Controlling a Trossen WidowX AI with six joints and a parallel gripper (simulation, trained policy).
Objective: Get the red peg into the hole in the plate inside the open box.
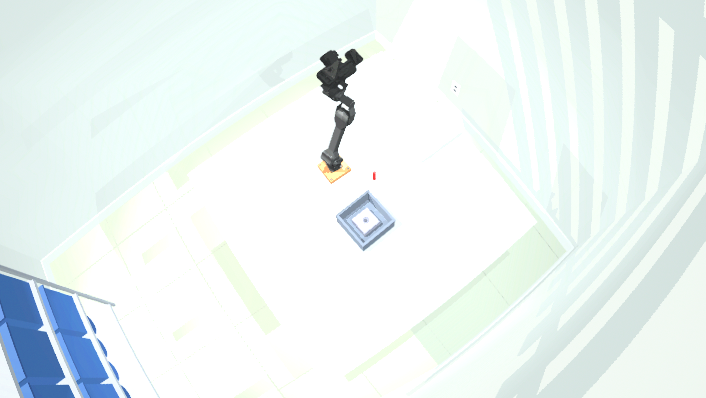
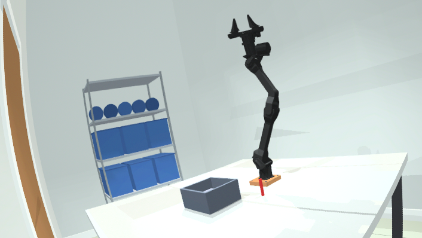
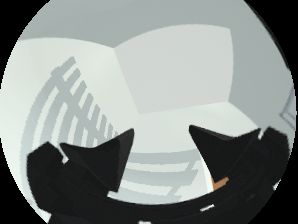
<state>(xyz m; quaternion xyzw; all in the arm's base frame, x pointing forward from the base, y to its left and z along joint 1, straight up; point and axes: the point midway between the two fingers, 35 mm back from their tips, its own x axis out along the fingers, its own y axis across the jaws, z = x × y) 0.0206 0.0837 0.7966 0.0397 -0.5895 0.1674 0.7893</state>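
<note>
My gripper tip is now 13 cm short of the red peg, 4 cm to the right of it and 81 cm above it. Also, from my gripper tip: grey box (31 cm ahead, 11 cm to the right, 82 cm below).
</note>
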